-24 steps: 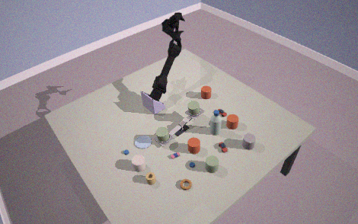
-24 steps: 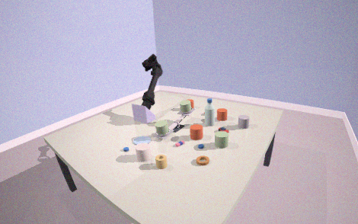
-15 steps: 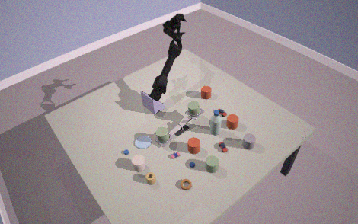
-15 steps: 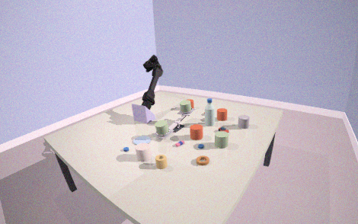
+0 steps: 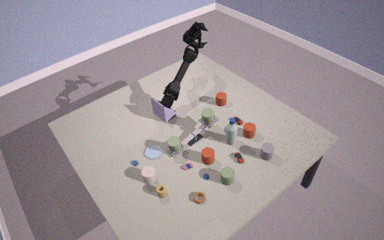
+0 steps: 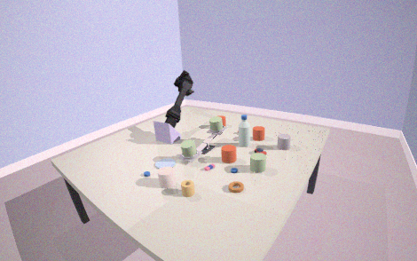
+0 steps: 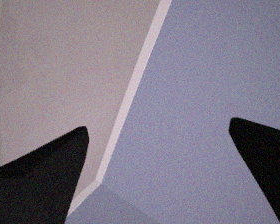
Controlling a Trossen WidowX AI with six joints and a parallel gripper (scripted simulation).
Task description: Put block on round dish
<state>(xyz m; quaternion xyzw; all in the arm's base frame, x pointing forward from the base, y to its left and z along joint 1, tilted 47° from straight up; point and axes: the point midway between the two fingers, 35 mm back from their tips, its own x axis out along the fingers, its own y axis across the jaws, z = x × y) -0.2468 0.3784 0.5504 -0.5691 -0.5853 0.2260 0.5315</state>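
Right now the bottle is 690 mm ahead of my gripper tip, 610 mm to the right of it and 80 mm below it. The rest, counted from my gripper tip: round light-blue dish: 960 mm to the right, 410 mm ahead, 190 mm below; then teal block: 870 mm to the right, 500 mm ahead, 150 mm below; then balance: 740 mm to the right, 510 mm ahead, 150 mm below.
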